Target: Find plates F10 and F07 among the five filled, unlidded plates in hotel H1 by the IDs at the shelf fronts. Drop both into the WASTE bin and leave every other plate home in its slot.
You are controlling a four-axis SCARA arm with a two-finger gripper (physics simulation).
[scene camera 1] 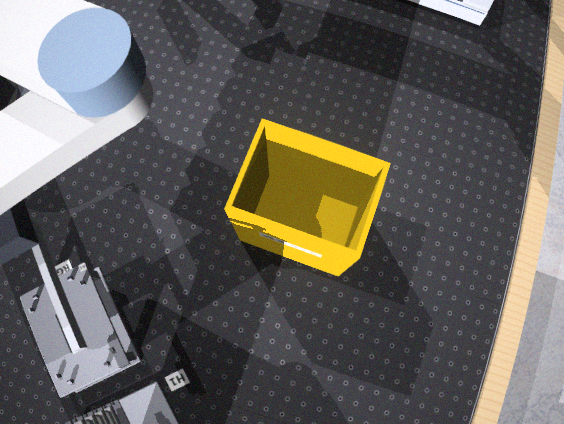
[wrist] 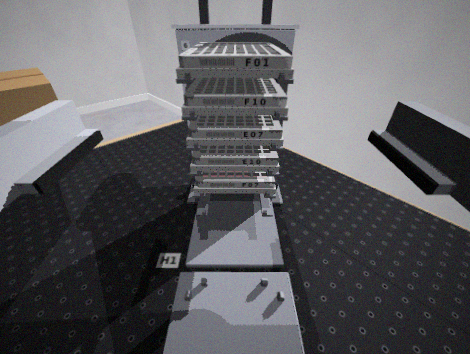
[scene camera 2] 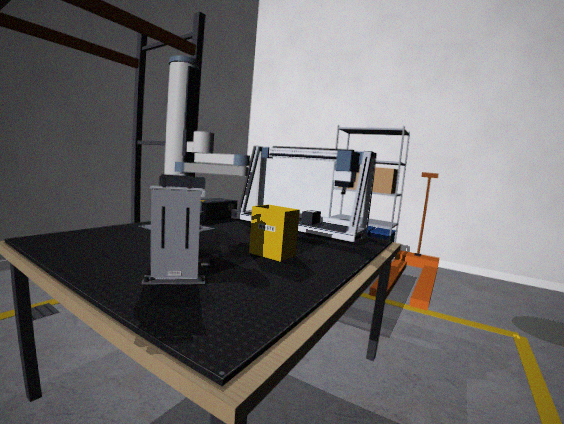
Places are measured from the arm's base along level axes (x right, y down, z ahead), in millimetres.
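Where they show: gripper, between the fingertips: (scene camera 1: 16, 381) (wrist: 235, 119).
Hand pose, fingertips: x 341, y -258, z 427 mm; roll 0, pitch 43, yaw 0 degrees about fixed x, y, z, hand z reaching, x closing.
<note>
Things, the pixels of their top centre, and the offset from my fingertips. "spot": a spot on its surface instead.
- F01, centre of its top: (wrist: 235, 47) dx +87, dy -21, dz +95 mm
- F10, centre of its top: (wrist: 235, 78) dx +87, dy +7, dz +95 mm
- E07, centre of its top: (wrist: 235, 106) dx +87, dy +36, dz +95 mm
- E10, centre of its top: (wrist: 235, 130) dx +87, dy +64, dz +95 mm
- F07, centre of its top: (wrist: 235, 151) dx +87, dy +92, dz +95 mm
- yellow WASTE bin, centre of its top: (scene camera 1: 309, 185) (scene camera 2: 276, 207) dx -315, dy +46, dz +220 mm
- grey platform with short pins, centre of its top: (scene camera 1: 68, 329) dx -41, dy +176, dz -43 mm
- H1 label, a spot on its surface: (scene camera 1: 177, 380) (wrist: 168, 259) spot: dx -22, dy +245, dz +121 mm
Hotel H1 (scene camera 1: 145, 406) (scene camera 2: 175, 225) (wrist: 288, 40) stands upright, its shelf fronts facing the wrist camera. From top to bottom the IDs read F01 (wrist: 227, 62), F10 (wrist: 220, 101), E07 (wrist: 220, 134), E10 (wrist: 217, 162) and F07 (wrist: 220, 185). All five plates lie in their slots. The yellow WASTE bin (scene camera 1: 320, 150) (scene camera 2: 287, 235) stands open at the top; the part of its inside that shows holds no plate. My gripper (wrist: 235, 119) is open and empty, its fingers wide apart to either side of the plate stack and on the near side of it. In scene camera 1 one finger shows over the pinned grey plate.
A grey platform with short pins (scene camera 1: 90, 367) (wrist: 240, 337) lies in front of the hotel. The H1 label (scene camera 1: 177, 380) (wrist: 169, 260) is beside them. A white gantry frame (scene camera 2: 305, 151) stands behind the bin. The arm's blue-capped joint (scene camera 1: 85, 50) is at the upper left of scene camera 1.
</note>
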